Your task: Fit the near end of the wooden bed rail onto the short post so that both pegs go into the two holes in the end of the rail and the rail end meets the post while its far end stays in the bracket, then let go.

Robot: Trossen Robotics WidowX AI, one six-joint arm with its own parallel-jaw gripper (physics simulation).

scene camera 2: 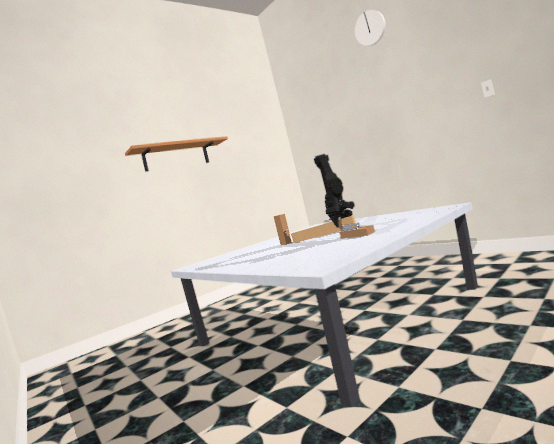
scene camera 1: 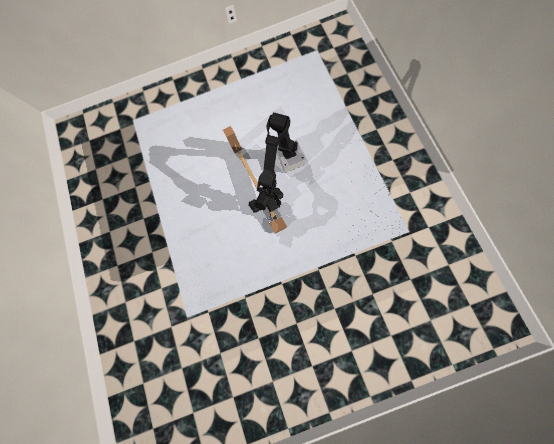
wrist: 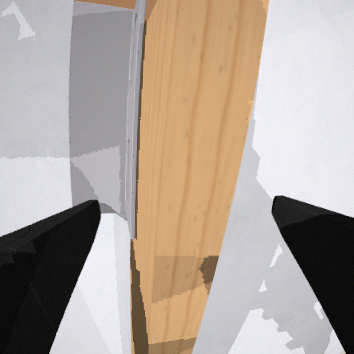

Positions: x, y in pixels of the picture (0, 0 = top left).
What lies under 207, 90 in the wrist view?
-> A wooden bed rail.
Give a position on a bracket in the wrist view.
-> At 105, 51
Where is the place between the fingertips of my gripper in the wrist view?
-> At 187, 206
